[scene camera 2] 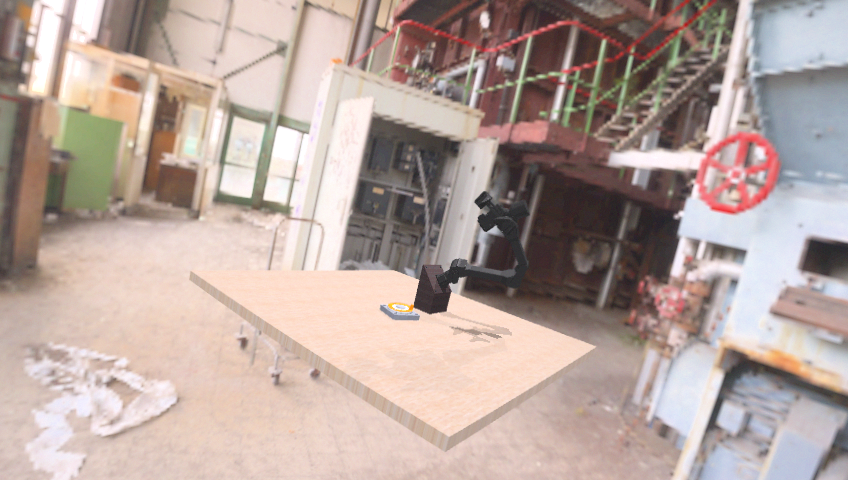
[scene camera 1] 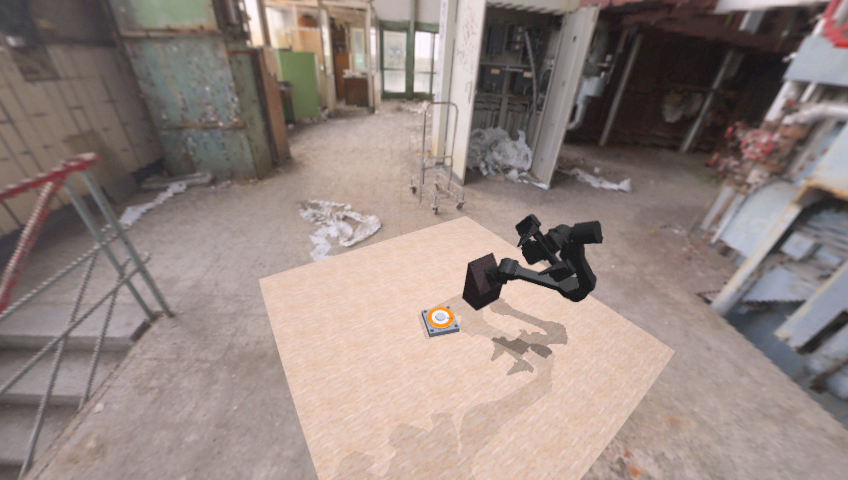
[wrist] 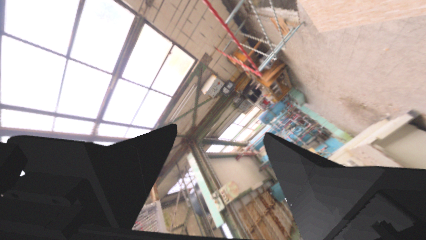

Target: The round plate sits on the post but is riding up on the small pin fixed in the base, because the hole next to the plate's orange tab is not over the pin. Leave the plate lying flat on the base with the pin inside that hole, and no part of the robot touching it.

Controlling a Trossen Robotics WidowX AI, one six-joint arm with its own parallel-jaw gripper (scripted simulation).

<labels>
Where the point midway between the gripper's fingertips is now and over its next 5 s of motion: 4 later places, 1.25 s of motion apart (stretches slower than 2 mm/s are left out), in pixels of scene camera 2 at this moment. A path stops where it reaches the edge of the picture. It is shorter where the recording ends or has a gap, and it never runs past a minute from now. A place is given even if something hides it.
My gripper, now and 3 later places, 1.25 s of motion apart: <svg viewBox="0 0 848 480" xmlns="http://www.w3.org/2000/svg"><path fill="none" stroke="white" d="M488 211L413 288L413 307L412 305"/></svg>
</labels>
